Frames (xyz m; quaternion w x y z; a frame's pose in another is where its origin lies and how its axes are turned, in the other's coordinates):
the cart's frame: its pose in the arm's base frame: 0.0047 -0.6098 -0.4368 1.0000 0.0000 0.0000 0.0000
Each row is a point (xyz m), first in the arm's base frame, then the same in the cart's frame.
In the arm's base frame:
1: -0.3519 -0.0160 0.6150
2: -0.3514 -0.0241 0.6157
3: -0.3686 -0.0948 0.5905
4: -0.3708 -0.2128 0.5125
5: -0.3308 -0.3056 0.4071
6: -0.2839 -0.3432 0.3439
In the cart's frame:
1: -0.3566 0.5938 1.0518
2: -0.3561 0.5857 1.0525
3: -0.3733 0.5150 1.0273
4: -0.3755 0.3970 0.9493
5: -0.3355 0.3042 0.8439
6: -0.2886 0.2666 0.7807

